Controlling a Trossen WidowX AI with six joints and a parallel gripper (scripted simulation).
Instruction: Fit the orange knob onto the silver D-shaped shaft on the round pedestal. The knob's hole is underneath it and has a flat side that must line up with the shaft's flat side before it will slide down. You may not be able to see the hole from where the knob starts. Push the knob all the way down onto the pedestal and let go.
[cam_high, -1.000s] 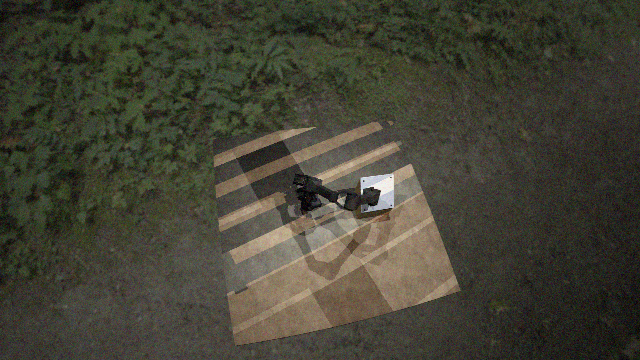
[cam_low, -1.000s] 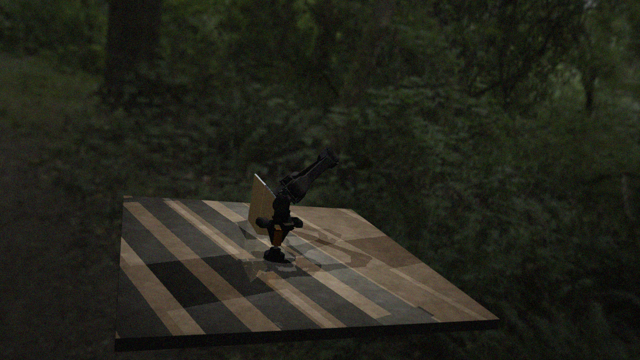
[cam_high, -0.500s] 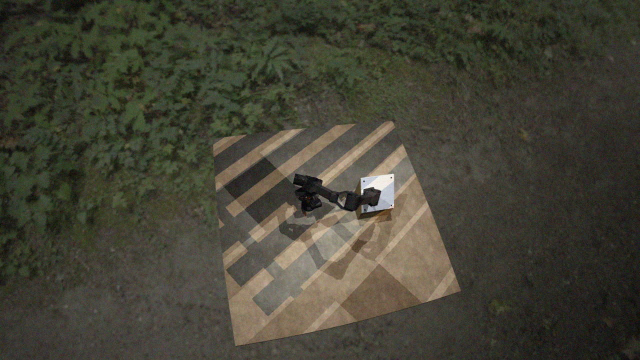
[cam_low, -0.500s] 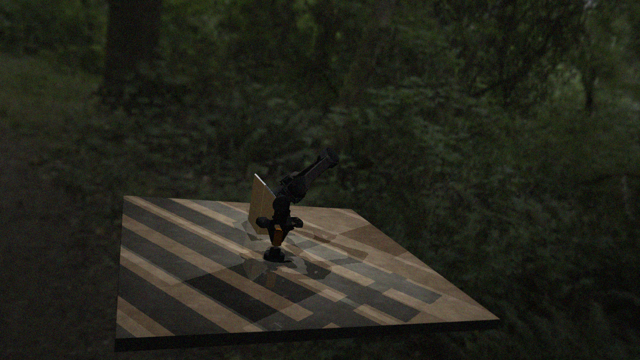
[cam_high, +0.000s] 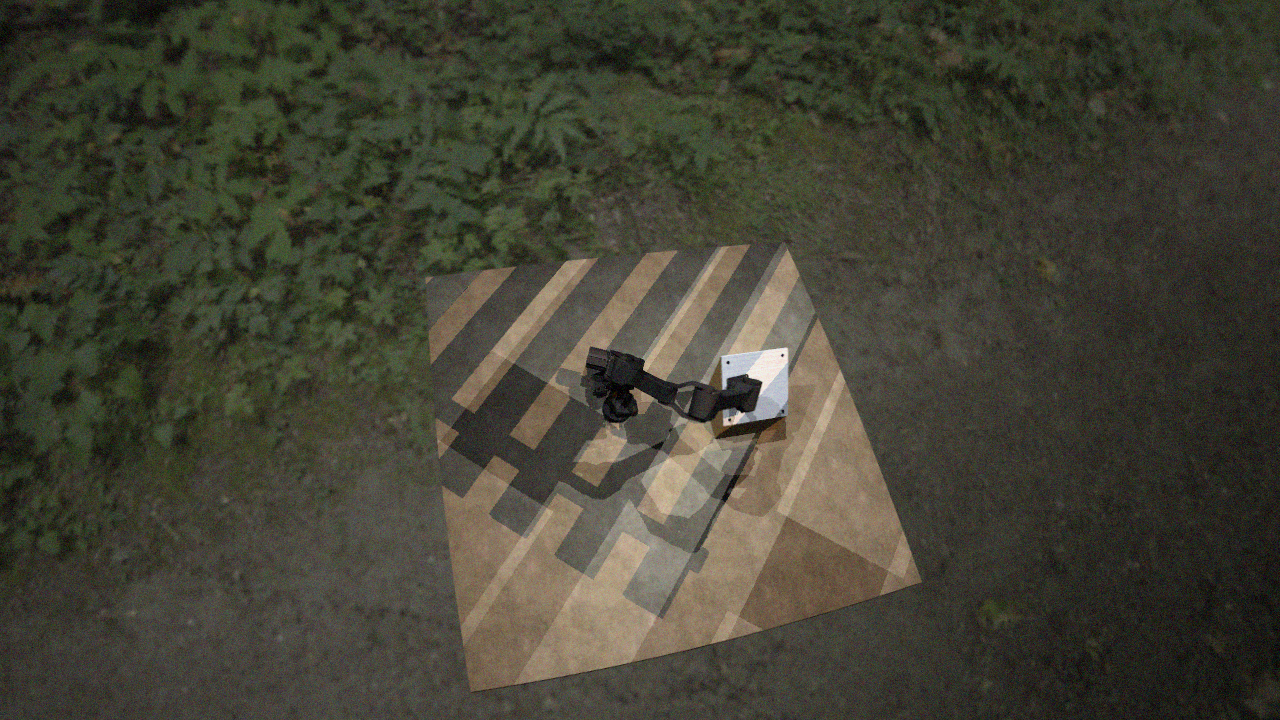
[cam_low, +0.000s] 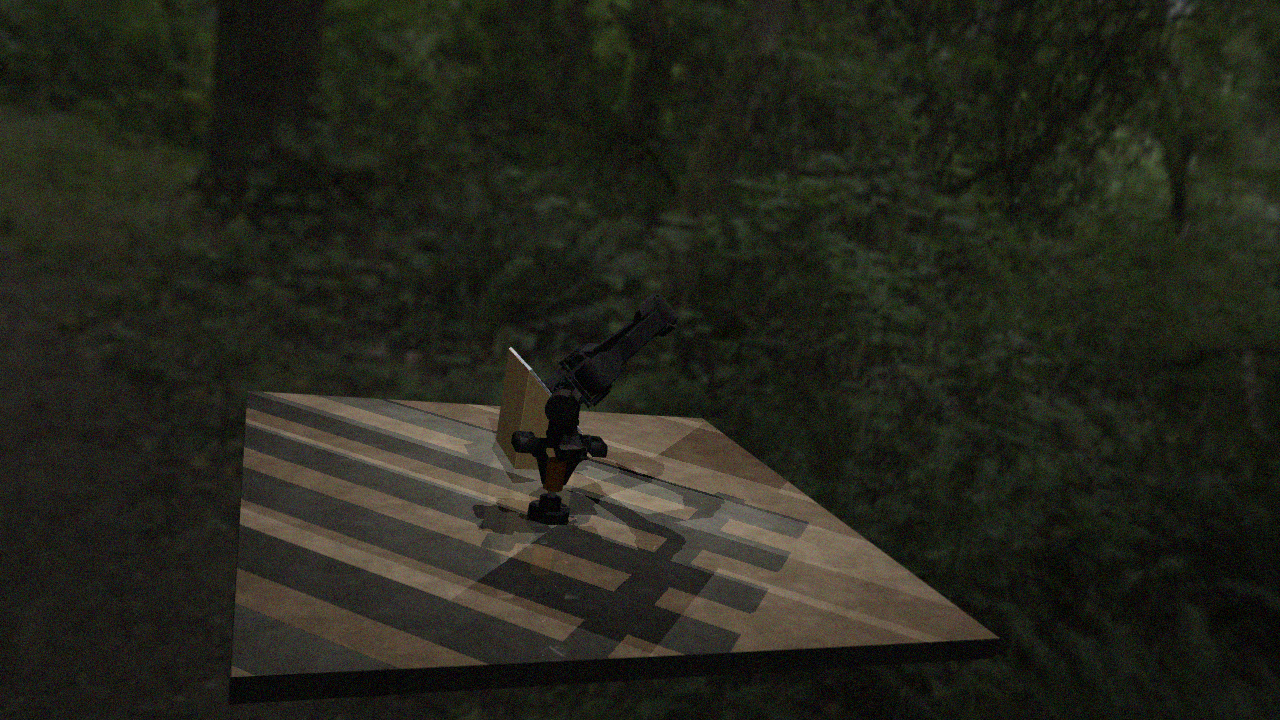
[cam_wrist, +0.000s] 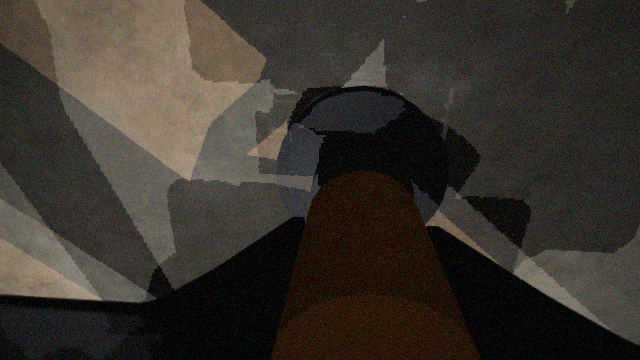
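Right now my gripper tip is 40 mm above the round dark pedestal. From my gripper tip the other things lie so: orange knob: 30 mm above.
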